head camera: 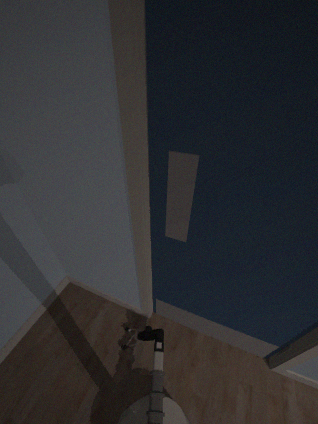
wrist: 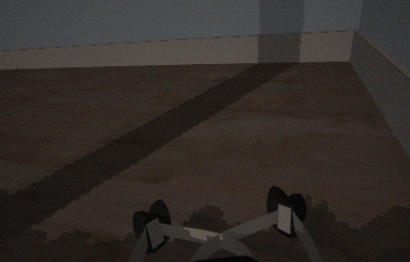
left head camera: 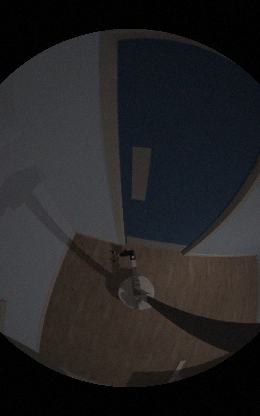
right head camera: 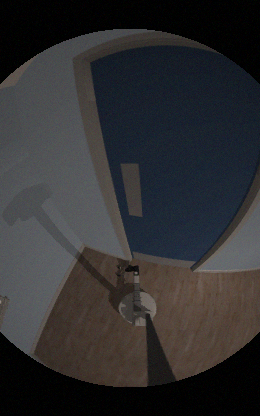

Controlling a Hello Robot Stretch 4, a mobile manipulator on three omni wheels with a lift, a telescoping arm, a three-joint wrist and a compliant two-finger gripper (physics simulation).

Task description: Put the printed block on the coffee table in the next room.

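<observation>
My gripper (head camera: 126, 338) (left head camera: 115, 257) (right head camera: 120, 271) (wrist: 218, 209) is open, with its two dark fingertips apart and no object between them. It hangs over the wooden floor at the end of the arm, pointing left of the doorway, close to the foot of the left door post. The printed block does not show in these views, and neither does the coffee table. The pictures are dark.
A beige door frame (head camera: 134, 150) (left head camera: 110, 130) (right head camera: 90, 120) borders a dark blue surface (head camera: 240, 150) with a pale rectangle (head camera: 181, 195). Grey-blue wall (head camera: 65, 125) (wrist: 125, 22) stands left of it. In the wrist view, white baseboards (wrist: 150, 52) meet in a corner. Shadows cross the floor (wrist: 300, 150).
</observation>
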